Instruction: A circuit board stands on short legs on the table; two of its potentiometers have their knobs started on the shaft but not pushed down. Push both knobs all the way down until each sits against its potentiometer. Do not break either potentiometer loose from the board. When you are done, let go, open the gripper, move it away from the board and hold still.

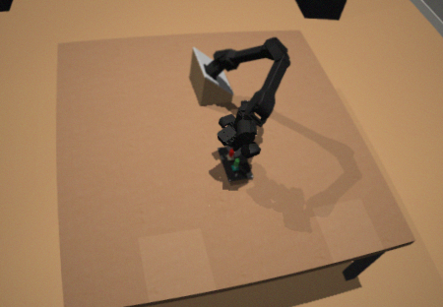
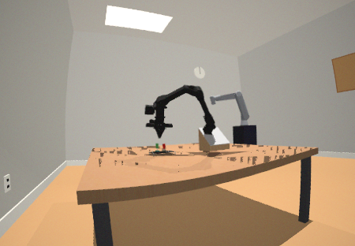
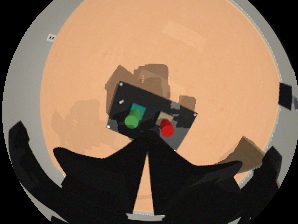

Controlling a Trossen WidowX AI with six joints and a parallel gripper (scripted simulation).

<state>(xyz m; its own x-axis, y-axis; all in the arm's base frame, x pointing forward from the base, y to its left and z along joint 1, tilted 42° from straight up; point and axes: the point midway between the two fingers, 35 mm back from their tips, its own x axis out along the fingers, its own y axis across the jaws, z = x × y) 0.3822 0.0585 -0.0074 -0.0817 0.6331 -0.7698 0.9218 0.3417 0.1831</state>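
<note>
Now: gripper tip 5 cm above the green knob, 2 cm short of it and 1 cm to the right of it. Round my gripper tip: red knob (6 cm below, 3 cm behind).
</note>
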